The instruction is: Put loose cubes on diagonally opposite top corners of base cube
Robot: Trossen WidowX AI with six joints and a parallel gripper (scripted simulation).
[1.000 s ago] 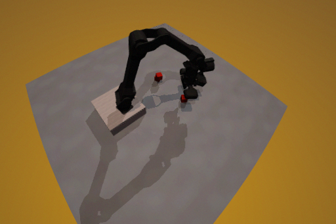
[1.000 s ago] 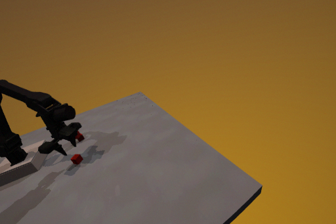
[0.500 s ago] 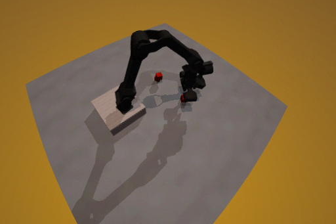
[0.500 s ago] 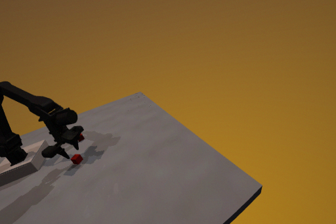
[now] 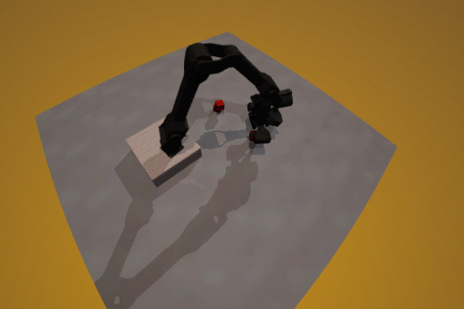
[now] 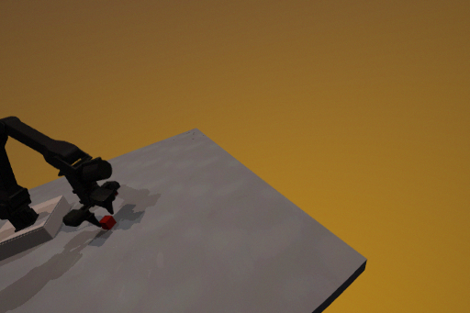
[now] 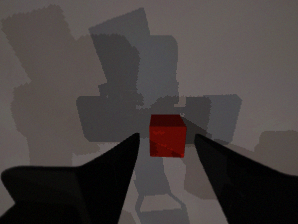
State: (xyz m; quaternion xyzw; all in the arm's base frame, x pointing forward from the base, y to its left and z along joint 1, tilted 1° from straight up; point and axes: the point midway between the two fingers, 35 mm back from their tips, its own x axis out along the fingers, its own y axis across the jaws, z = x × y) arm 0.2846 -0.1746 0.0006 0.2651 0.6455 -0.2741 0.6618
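My gripper tip is 200 mm to the right of the red cube and 20 mm below it.
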